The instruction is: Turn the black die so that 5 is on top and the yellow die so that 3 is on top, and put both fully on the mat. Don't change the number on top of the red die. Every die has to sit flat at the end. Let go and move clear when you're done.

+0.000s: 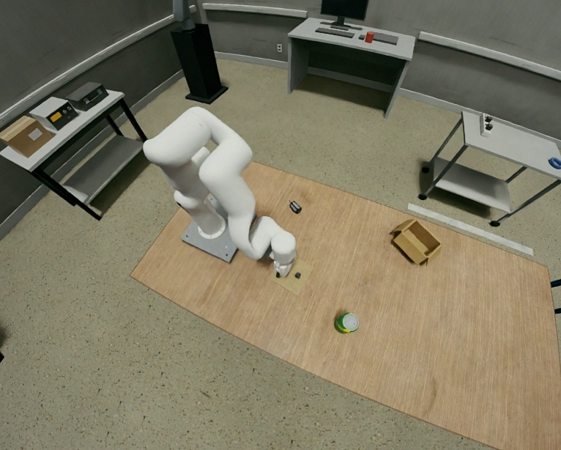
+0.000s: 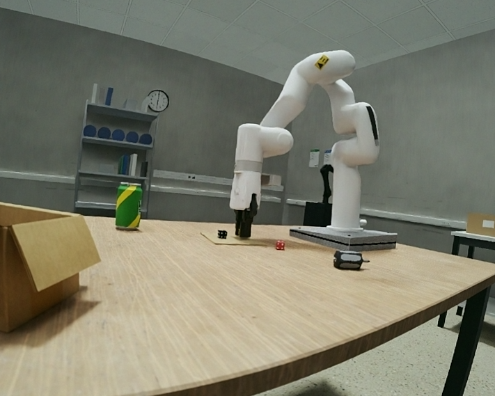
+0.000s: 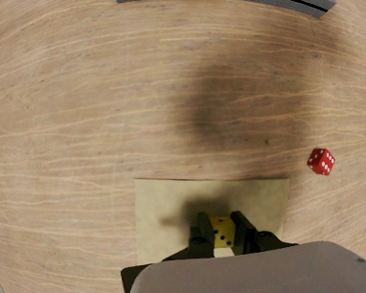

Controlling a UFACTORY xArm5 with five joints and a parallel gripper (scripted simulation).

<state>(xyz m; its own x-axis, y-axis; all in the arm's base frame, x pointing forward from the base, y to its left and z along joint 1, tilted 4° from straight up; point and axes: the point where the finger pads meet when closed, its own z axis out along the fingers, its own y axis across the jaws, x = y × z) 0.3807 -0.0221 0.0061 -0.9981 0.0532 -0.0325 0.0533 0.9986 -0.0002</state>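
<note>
My hand is 1 cm above the yellow die. The rest, counted from my hand: black die (6 cm ahead, 2 cm below); tan mat (3 cm below, 3 cm ahead); red die (12 cm to the left, 5 cm behind, 2 cm below).
</note>
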